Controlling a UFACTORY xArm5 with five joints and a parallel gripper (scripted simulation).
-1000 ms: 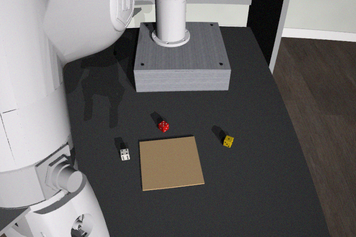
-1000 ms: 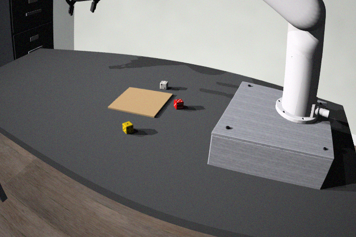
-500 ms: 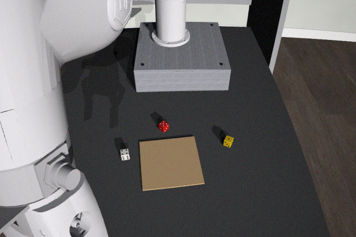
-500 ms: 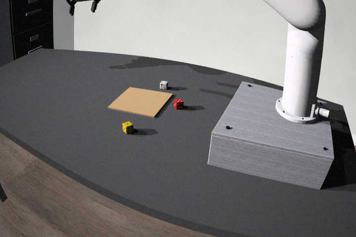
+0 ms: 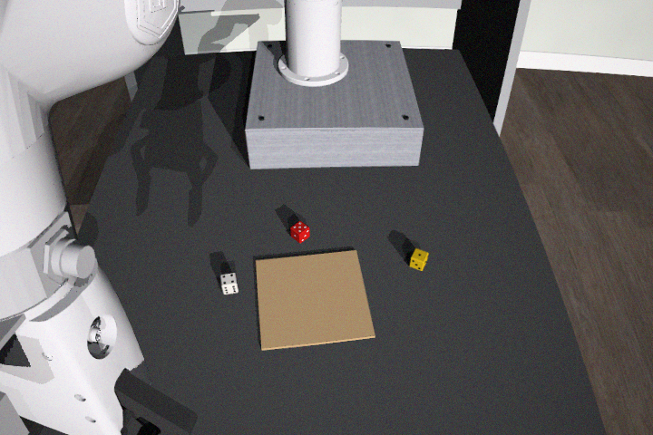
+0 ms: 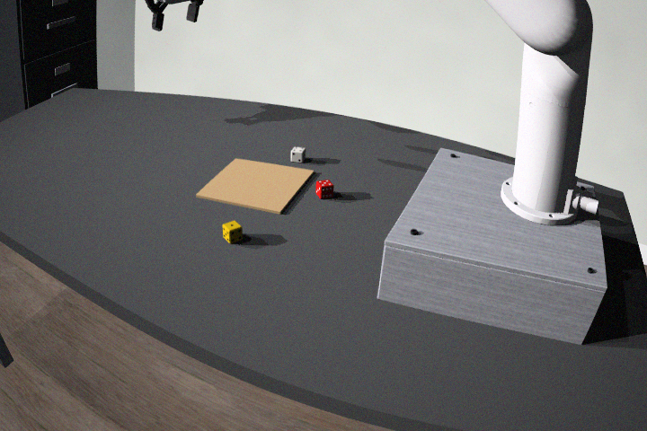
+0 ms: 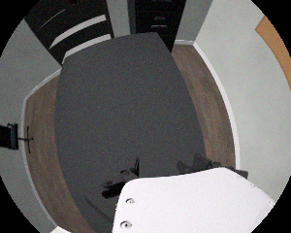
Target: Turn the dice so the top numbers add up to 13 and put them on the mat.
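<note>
The red die lies 42 cm behind my hand, 4 cm to the left of it and 24 cm below it. From my hand the other things lie so: yellow die (39 cm behind, 21 cm to the left, 24 cm below); then tan mat (31 cm behind, 8 cm to the left, 25 cm below); then white die (31 cm behind, 3 cm to the right, 24 cm below).
</note>
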